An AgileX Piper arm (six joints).
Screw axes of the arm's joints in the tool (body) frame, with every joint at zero. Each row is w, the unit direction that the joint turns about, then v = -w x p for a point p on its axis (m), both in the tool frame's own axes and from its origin. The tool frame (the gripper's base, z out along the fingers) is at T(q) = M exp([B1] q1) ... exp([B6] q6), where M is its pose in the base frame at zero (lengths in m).
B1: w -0.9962 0 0.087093 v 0.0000 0.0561 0.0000
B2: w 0 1 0 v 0.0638 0.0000 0.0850
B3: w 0 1 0 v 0.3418 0.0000 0.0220
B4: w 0 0 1 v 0.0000 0.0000 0.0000
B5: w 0 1 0 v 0.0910 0.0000 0.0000
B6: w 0 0 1 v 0.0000 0.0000 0.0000
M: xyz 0.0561 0.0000 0.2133 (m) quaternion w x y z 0.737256 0 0.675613 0
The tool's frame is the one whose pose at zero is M.
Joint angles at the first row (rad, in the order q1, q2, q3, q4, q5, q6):
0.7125 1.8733 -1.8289 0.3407 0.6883 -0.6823
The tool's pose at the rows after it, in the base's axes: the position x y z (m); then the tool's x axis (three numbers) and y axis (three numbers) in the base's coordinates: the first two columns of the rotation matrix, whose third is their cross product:
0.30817 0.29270 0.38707 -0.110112 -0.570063 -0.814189 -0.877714 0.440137 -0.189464
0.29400 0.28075 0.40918 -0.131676 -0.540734 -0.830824 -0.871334 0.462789 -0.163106
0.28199 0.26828 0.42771 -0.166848 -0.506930 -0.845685 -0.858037 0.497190 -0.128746
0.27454 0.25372 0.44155 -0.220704 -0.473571 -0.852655 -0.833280 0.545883 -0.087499
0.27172 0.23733 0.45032 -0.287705 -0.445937 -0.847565 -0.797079 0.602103 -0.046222
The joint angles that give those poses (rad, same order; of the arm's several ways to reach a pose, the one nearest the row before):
0.7125 1.8093 -1.8290 0.3353 0.7328 -0.6308
0.7125 1.7493 -1.8293 0.3249 0.7714 -0.5748
0.7096 1.6963 -1.8299 0.3071 0.8041 -0.5032
0.6960 1.6524 -1.8306 0.2797 0.8394 -0.4183
0.6702 1.6186 -1.8313 0.2473 0.8836 -0.3336

